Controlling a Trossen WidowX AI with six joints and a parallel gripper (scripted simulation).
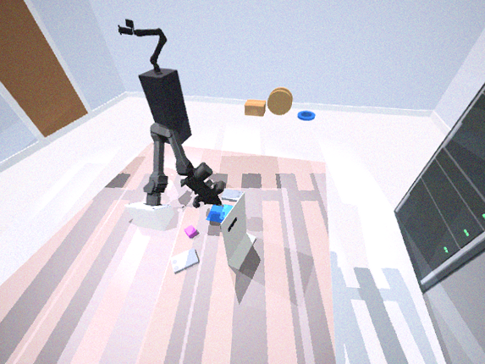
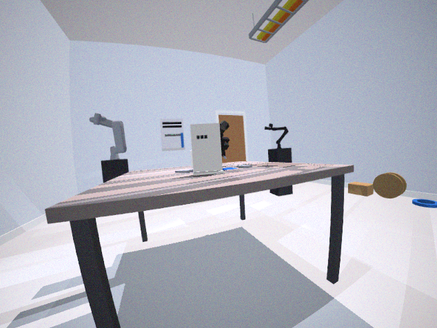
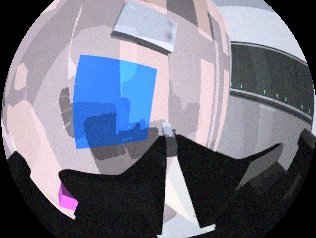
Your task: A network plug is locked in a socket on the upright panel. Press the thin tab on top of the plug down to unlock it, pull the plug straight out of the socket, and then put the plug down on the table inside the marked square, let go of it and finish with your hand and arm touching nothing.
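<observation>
My gripper tip is now 9 cm above the blue marked square, 2 cm past it and 1 cm to the right of it. Round my gripper tip: light-grey plug (right at my gripper tip); white upright panel (15 cm to the right, 15 cm ahead, 4 cm above).
</observation>
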